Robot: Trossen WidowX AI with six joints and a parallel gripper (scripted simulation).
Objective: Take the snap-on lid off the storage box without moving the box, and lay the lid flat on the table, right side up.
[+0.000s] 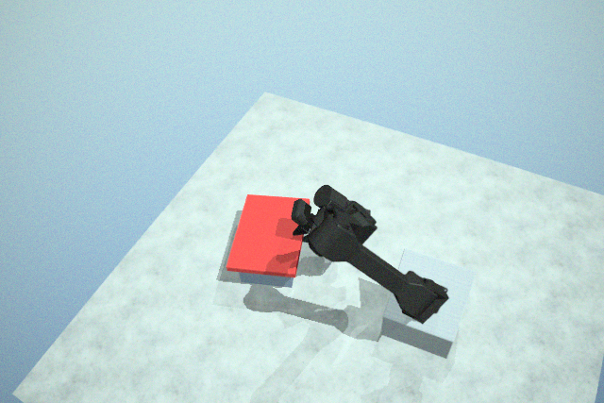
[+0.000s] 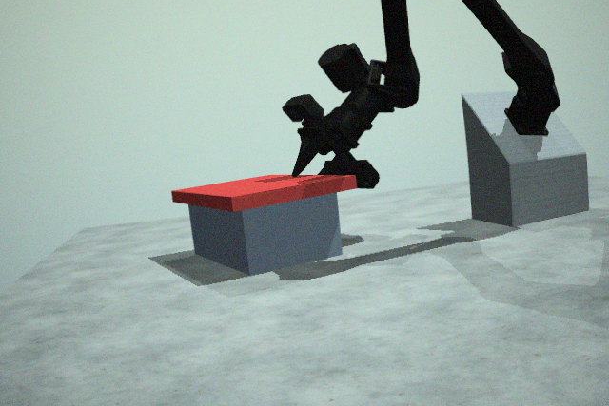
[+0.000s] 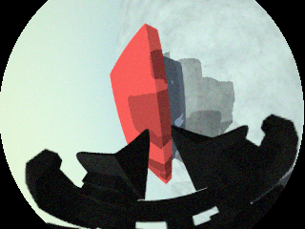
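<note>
The red lid is 7 cm ahead of my gripper tip and 3 cm to the left of it. The rest, counted from my gripper tip: blue-grey storage box: 7 cm ahead, 5 cm below, 3 cm to the left.
</note>
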